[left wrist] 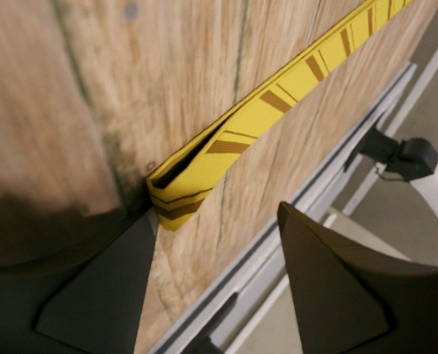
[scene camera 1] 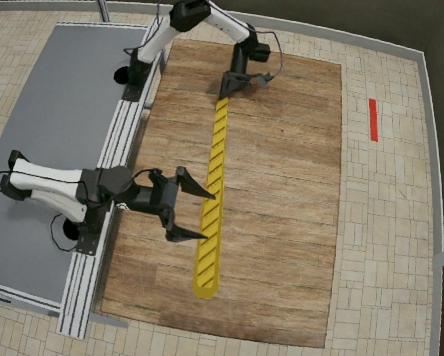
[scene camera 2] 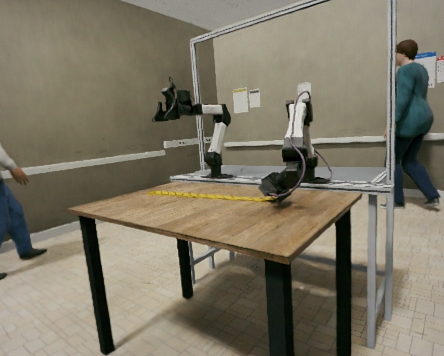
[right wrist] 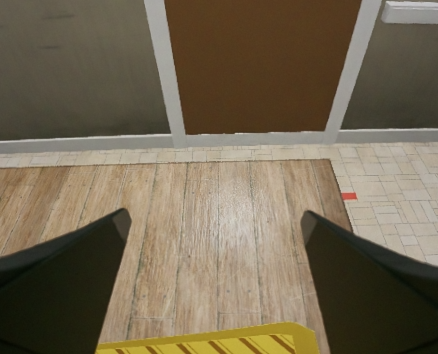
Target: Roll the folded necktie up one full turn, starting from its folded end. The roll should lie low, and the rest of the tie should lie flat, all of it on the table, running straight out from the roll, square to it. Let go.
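The yellow necktie with brown stripes (scene camera 1: 216, 167) (scene camera 2: 210, 196) (left wrist: 295, 75) (right wrist: 210, 345) lies long and flat on the table (scene camera 1: 285, 200) (scene camera 2: 220, 225), with no roll in it. Its folded end (left wrist: 172, 200) is at the top of the tie in scene camera 1; a dark gap shows between its layers in the left wrist view. My left gripper (scene camera 1: 222, 97) (scene camera 2: 275, 199) (left wrist: 217, 206) is open, low at the folded end; one fingertip is right beside the fold, contact unclear. My right gripper (scene camera 1: 210, 218) (scene camera 2: 156, 119) (right wrist: 215, 214) is open and empty, raised high above the table.
The grey mounting bench (scene camera 1: 60, 115) with its metal rail (scene camera 1: 117, 130) runs along the table's left side in scene camera 1. A metal frame (scene camera 2: 194, 100) rises around the arms. A person in teal (scene camera 2: 414, 100) stands behind at the right, and part of another shows at the left edge.
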